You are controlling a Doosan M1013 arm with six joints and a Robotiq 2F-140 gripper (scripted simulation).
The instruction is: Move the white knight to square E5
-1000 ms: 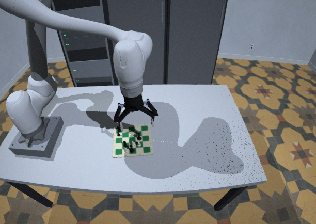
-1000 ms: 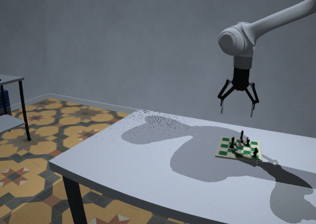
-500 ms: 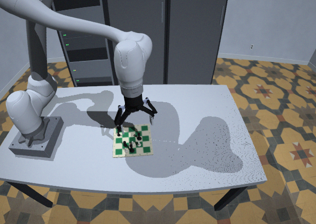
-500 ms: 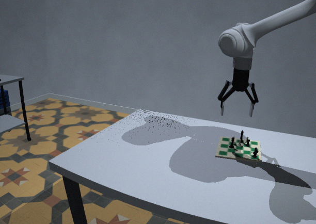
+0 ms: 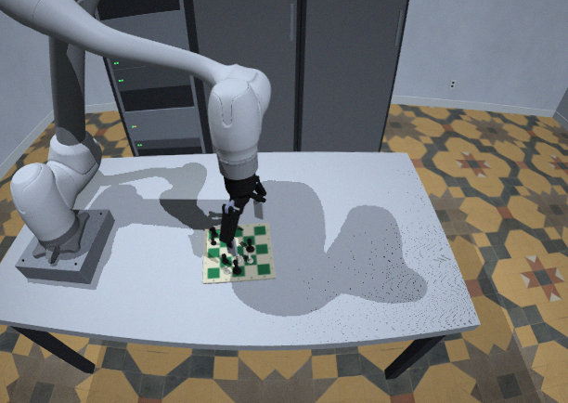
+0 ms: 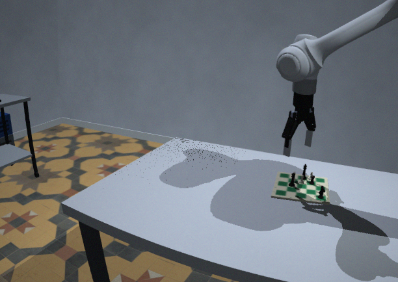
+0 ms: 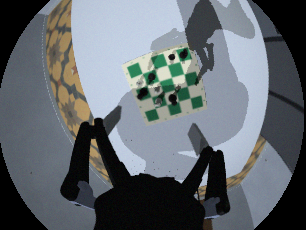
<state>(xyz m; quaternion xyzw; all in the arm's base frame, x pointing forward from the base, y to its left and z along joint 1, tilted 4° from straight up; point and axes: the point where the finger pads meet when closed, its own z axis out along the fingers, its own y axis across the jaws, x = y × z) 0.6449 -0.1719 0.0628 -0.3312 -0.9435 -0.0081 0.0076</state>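
The white knight lies 12 cm below my hand. The rest, counted from my hand: green-and-cream chessboard (3 cm behind, 4 cm to the left, 14 cm below).
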